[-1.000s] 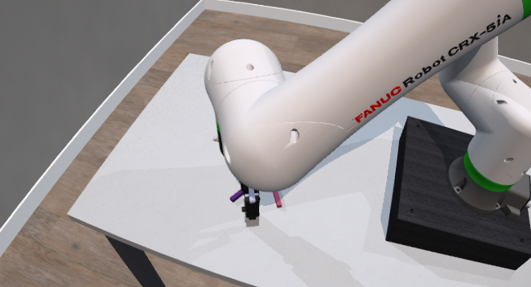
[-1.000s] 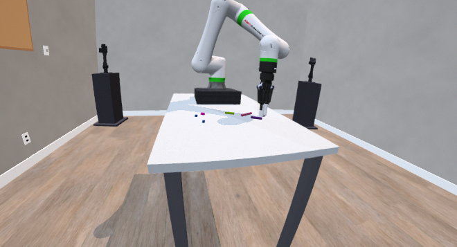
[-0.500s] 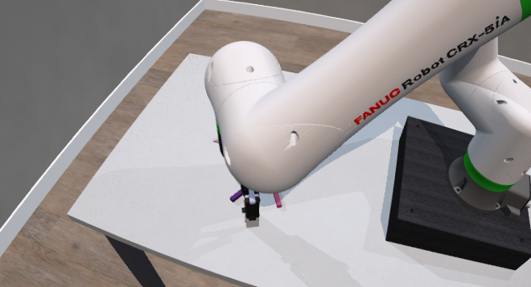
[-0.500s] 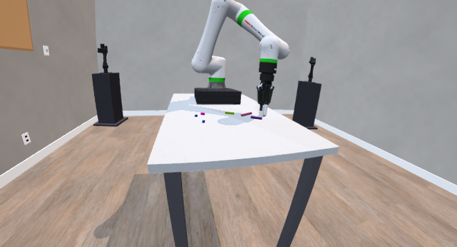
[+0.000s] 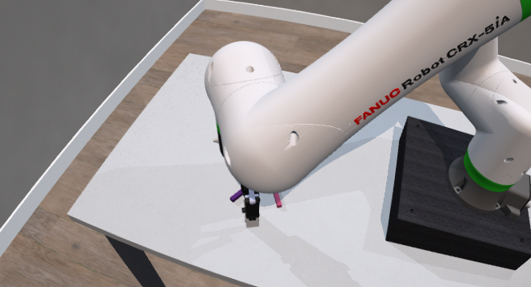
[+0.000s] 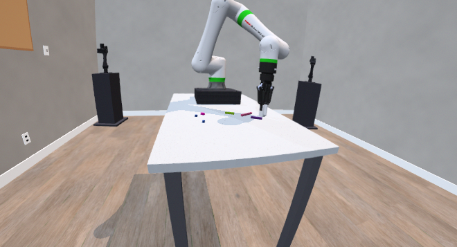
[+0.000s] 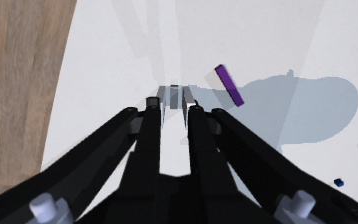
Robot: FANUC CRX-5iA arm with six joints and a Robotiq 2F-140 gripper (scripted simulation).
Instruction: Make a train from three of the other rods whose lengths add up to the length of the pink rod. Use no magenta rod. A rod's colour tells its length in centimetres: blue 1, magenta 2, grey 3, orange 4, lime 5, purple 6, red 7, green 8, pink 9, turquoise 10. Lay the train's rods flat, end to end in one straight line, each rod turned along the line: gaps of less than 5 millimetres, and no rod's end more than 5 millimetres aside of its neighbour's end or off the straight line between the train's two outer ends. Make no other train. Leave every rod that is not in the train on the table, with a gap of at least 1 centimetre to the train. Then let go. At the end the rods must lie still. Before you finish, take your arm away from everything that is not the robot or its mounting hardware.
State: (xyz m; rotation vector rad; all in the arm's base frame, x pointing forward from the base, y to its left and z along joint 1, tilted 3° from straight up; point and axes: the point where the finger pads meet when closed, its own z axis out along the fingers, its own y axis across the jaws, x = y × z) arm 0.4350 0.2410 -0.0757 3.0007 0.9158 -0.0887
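My gripper is now 3 cm above the grey rod. From my hand the other things lie so: lime rod: 2 cm behind, 18 cm to the right, 3 cm below; then pink rod: 1 cm behind, 9 cm to the right, 3 cm below; then purple rod: 5 cm ahead, 5 cm to the right, 3 cm below.
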